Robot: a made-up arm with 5 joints. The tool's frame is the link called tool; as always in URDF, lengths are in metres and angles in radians.
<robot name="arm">
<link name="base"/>
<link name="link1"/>
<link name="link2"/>
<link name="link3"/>
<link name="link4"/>
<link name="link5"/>
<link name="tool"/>
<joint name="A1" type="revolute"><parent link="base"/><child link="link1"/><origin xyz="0.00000 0.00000 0.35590" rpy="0.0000 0.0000 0.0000"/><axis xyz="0 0 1"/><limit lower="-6.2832" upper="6.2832" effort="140" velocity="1.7"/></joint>
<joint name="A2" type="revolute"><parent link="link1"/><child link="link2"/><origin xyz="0.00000 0.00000 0.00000" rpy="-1.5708 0.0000 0.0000"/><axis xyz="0 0 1"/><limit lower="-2.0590" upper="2.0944" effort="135" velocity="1.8"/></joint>
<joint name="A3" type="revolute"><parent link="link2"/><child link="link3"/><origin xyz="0.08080 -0.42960 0.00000" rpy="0.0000 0.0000 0.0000"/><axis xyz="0 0 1"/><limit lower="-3.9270" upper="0.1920" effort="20" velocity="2.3"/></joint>
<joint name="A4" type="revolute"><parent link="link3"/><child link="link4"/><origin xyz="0.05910 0.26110 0.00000" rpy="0.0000 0.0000 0.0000"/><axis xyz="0 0 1"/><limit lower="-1.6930" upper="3.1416" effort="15" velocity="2.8"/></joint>
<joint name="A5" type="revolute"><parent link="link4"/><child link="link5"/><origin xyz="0.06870 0.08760 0.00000" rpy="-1.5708 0.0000 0.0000"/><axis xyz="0 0 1"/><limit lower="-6.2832" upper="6.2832" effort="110" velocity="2.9"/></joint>
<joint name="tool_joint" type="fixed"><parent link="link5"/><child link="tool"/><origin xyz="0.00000 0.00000 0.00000" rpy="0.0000 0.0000 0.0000"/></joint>
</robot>
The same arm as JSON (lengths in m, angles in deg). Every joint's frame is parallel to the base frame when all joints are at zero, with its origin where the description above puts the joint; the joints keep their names.
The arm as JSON. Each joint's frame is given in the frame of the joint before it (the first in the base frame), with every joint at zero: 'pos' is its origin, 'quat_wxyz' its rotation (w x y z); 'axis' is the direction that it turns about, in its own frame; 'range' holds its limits. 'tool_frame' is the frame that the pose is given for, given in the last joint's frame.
{"length_unit": "m", "angle_unit": "deg", "joints": [
  {"joint": "A1", "pos": [0.0, 0.0, 0.3559], "quat_wxyz": [1.0, 0.0, 0.0, 0.0], "axis": "+z", "range": [-360.0, 360.0]},
  {"joint": "A2", "pos": [0.0, 0.0, 0.0], "quat_wxyz": [1.0, 0.0, 0.0, 0.0], "axis": "+y", "range": [-117.97, 120.0]},
  {"joint": "A3", "pos": [0.0808, 0.0, 0.4296], "quat_wxyz": [1.0, 0.0, 0.0, 0.0], "axis": "+y", "range": [-225.0, 11.0]},
  {"joint": "A4", "pos": [0.0591, 0.0, -0.2611], "quat_wxyz": [1.0, 0.0, 0.0, 0.0], "axis": "+y", "range": [-97.0, 180.0]},
  {"joint": "A5", "pos": [0.0687, 0.0, -0.0876], "quat_wxyz": [1.0, 0.0, 0.0, 0.0], "axis": "-z", "range": [-360.0, 360.0]}
], "tool_frame": {"pos": [0.0, 0.0, 0.0], "quat_wxyz": [0.000004, 0.999997, 0.0, 0.0]}}

